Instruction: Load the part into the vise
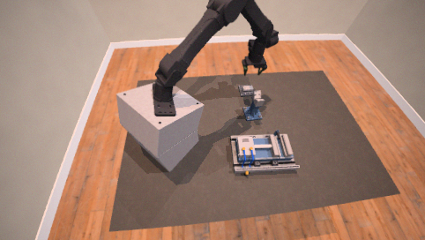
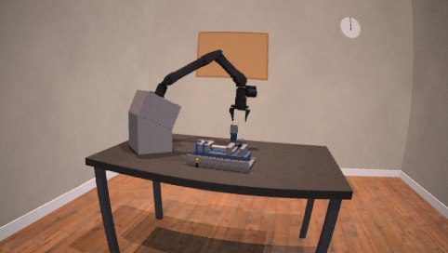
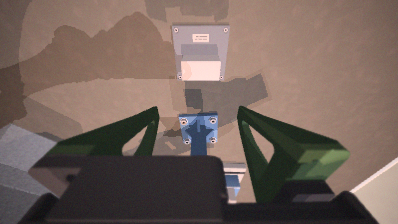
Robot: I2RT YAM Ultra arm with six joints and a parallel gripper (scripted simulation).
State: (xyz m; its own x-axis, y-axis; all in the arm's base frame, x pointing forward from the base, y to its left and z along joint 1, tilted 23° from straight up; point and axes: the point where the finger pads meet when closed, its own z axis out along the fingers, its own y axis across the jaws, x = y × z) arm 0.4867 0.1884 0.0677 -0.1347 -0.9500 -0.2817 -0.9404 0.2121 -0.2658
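My hand is 13 cm above the part. From my hand the other things lie so: cylinder rod 39 cm to the right, 8 cm below, 8 cm behind; moving jaw 40 cm to the right, 8 cm below, 3 cm behind; work stop 36 cm to the right, 7 cm below, 2 cm ahead.
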